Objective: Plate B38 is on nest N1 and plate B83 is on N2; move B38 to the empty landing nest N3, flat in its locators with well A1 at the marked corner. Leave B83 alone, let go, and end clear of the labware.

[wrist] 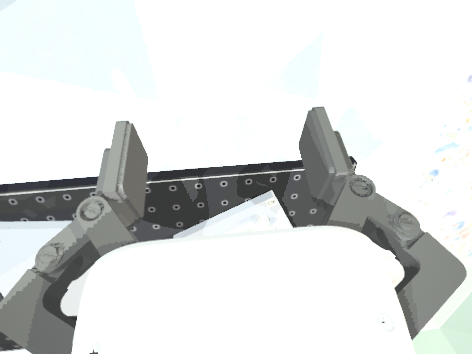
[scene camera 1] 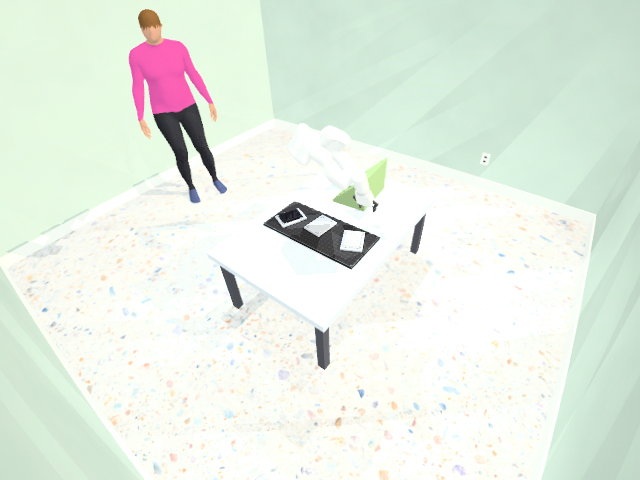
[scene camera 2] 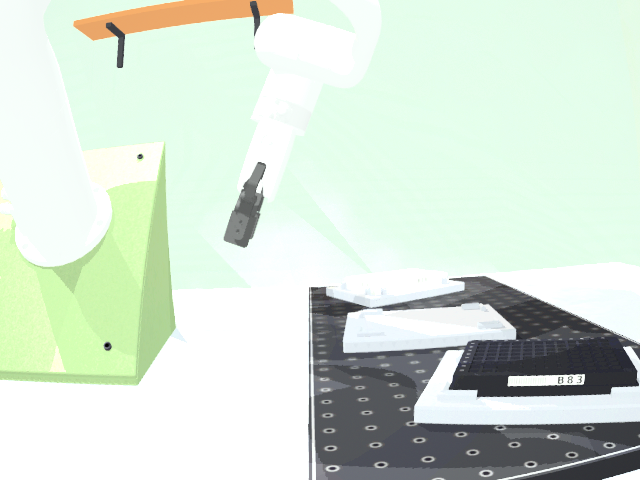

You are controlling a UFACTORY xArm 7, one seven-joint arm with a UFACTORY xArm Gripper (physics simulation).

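The pale plate B38 [scene camera 1: 353,239] [scene camera 2: 408,279] sits on the nest [scene camera 2: 373,299] at the far end in the scene camera 2 view; its label is not readable. The black plate B83 [scene camera 1: 291,215] [scene camera 2: 542,359] sits on the nearest white nest [scene camera 2: 465,413], label facing that camera. The middle nest [scene camera 1: 320,225] [scene camera 2: 429,335] [wrist: 30,250] holds no plate. My gripper [scene camera 1: 367,207] [scene camera 2: 238,238] [wrist: 222,132] is open and empty, tilted, well above the table and off the board's robot side. In the wrist view the gripper body hides most of B38's nest [wrist: 215,227].
The nests stand on a black perforated board [scene camera 1: 310,240] [scene camera 2: 361,408] [wrist: 172,197] on the white table [scene camera 1: 268,258]. The green wedge-shaped mount [scene camera 1: 377,180] [scene camera 2: 155,289] stands by the arm base. An orange shelf [scene camera 2: 180,16] hangs on the wall. A person [scene camera 1: 168,77] stands beyond the table.
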